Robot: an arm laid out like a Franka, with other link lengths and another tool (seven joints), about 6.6 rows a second.
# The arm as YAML. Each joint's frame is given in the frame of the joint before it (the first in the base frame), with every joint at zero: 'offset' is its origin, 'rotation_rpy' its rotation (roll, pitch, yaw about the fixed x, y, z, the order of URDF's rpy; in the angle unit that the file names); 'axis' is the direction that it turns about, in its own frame. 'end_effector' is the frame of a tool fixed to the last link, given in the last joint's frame.
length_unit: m
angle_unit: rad
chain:
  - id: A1
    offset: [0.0, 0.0, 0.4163]
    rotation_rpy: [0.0, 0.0, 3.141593]
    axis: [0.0, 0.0, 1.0]
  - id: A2
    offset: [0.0, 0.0, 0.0]
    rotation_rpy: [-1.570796, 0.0, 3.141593]
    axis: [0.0, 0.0, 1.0]
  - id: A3
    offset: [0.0, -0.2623, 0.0]
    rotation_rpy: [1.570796, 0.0, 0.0]
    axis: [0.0, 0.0, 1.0]
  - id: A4
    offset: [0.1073, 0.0, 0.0]
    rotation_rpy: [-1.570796, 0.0, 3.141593]
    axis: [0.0, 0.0, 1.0]
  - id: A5
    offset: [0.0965, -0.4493, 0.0]
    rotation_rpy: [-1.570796, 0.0, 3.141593]
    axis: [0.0, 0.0, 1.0]
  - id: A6
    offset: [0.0, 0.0, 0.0]
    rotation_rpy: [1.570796, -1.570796, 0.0]
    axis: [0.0, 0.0, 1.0]
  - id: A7
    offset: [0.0, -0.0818, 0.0]
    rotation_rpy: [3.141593, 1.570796, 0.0]
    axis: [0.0, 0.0, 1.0]
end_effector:
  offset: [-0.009, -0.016, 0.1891]
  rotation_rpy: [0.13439, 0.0, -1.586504]
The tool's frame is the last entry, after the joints.
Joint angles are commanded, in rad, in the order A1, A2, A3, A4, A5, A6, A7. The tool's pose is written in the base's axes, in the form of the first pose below.
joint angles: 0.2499 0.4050 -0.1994 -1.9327 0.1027 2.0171 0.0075
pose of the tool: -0.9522 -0.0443 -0.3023 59.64; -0.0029 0.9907 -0.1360 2.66; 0.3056 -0.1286 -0.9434 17.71; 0 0 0 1
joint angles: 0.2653 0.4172 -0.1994 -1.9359 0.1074 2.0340 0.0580
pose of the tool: -0.9522 -0.0082 -0.3053 59.46; 0.0362 0.9896 -0.1394 3.63; 0.3033 -0.1438 -0.9420 16.89; 0 0 0 1
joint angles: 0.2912 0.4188 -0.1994 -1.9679 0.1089 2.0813 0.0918
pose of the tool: -0.9560 0.0036 -0.2932 58.80; 0.0489 0.9879 -0.1474 5.00; 0.2891 -0.1553 -0.9446 15.59; 0 0 0 1
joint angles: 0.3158 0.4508 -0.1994 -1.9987 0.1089 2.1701 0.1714
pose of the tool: -0.9599 0.0613 -0.2737 58.11; 0.1089 0.9807 -0.1622 6.11; 0.2584 -0.1855 -0.9480 12.68; 0 0 0 1
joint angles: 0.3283 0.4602 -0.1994 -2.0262 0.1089 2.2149 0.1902
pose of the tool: -0.9614 0.0701 -0.2660 57.33; 0.1181 0.9785 -0.1689 6.55; 0.2485 -0.1938 -0.9490 11.19; 0 0 0 1
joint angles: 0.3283 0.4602 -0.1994 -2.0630 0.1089 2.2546 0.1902
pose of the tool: -0.9620 0.0731 -0.2632 56.32; 0.1211 0.9778 -0.1711 6.22; 0.2449 -0.1965 -0.9494 9.93; 0 0 0 1
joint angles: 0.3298 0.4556 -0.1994 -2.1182 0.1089 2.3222 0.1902
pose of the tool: -0.9659 0.0781 -0.2469 55.01; 0.1233 0.9771 -0.1733 5.84; 0.2277 -0.1978 -0.9534 8.37; 0 0 0 1
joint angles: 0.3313 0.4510 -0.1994 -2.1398 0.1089 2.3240 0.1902
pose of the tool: -0.9623 0.0754 -0.2614 54.06; 0.1240 0.9768 -0.1747 5.74; 0.2421 -0.2006 -0.9493 7.89; 0 0 0 1
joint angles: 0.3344 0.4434 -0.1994 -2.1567 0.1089 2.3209 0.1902
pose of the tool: -0.9594 0.0713 -0.2730 53.35; 0.1225 0.9768 -0.1754 5.80; 0.2542 -0.2017 -0.9459 7.73; 0 0 0 1
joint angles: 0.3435 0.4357 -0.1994 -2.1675 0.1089 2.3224 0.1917
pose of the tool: -0.9597 0.0643 -0.2735 53.00; 0.1159 0.9774 -0.1767 6.26; 0.2560 -0.2013 -0.9455 7.78; 0 0 0 1
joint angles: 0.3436 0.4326 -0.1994 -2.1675 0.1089 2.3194 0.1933
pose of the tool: -0.9595 0.0658 -0.2738 53.04; 0.1172 0.9774 -0.1759 6.30; 0.2560 -0.2009 -0.9456 7.94; 0 0 0 1
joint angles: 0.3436 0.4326 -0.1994 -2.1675 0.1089 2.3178 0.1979
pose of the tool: -0.9586 0.0699 -0.2759 53.01; 0.1219 0.9768 -0.1759 6.30; 0.2572 -0.2023 -0.9450 7.94; 0 0 0 1
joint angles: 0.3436 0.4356 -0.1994 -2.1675 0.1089 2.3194 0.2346
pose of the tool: -0.9538 0.1044 -0.2817 52.92; 0.1584 0.9715 -0.1761 6.33; 0.2553 -0.2126 -0.9432 7.79; 0 0 0 1
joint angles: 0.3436 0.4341 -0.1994 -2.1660 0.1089 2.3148 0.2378
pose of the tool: -0.9529 0.1071 -0.2838 52.95; 0.1614 0.9711 -0.1756 6.37; 0.2568 -0.2132 -0.9427 7.91; 0 0 0 1
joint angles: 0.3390 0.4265 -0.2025 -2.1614 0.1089 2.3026 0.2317
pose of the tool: -0.9526 0.1084 -0.2843 53.25; 0.1621 0.9716 -0.1725 6.04; 0.2575 -0.2104 -0.9431 8.46; 0 0 0 1
